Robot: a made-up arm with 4 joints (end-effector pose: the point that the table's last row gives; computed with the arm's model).
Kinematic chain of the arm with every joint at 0, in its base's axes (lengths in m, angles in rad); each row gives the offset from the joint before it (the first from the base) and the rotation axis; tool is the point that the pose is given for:
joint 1: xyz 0 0 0.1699 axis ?
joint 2: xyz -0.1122 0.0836 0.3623 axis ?
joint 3: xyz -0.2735 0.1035 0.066 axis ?
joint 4: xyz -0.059 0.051 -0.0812 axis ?
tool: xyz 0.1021 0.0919 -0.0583
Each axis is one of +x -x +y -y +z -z.
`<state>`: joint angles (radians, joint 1 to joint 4).
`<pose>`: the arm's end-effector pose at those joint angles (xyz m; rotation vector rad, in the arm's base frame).
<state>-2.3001 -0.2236 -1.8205 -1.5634</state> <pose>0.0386 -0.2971 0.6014 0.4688 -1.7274 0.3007</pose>
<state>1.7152 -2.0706 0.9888 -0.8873</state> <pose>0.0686 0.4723 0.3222 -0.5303 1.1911 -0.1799</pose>
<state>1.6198 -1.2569 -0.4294 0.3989</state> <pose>0.0662 0.3120 0.2816 -0.8826 1.0543 -2.0082</pose>
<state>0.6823 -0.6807 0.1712 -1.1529</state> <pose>-0.0939 0.4789 0.4169 -0.8132 -0.8060 -0.0722</pose>
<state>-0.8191 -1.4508 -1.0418 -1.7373</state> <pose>-0.3323 -0.0612 0.3534 -0.9589 -2.7353 0.7471</pose>
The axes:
joint 1: -z
joint 2: +x
joint 3: +z
joint 4: +y

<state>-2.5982 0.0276 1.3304 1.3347</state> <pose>0.3976 -0.3984 0.4055 1.4894 0.6109 -1.9377</pose>
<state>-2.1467 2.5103 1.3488 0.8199</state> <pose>0.2258 -0.4879 0.6981 -1.9080 -0.8871 -1.7619</pose>
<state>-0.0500 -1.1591 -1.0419 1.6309</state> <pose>-0.3288 0.0760 0.2282 -0.0687 0.7558 -1.3610</pose>
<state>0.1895 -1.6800 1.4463 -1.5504</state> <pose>-0.4886 0.2520 0.4010 -0.1935 0.0222 1.3829</pose>
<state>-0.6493 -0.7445 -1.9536 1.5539</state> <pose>-0.2393 -0.0320 0.3386 0.7090 0.5828 -1.0201</pose>
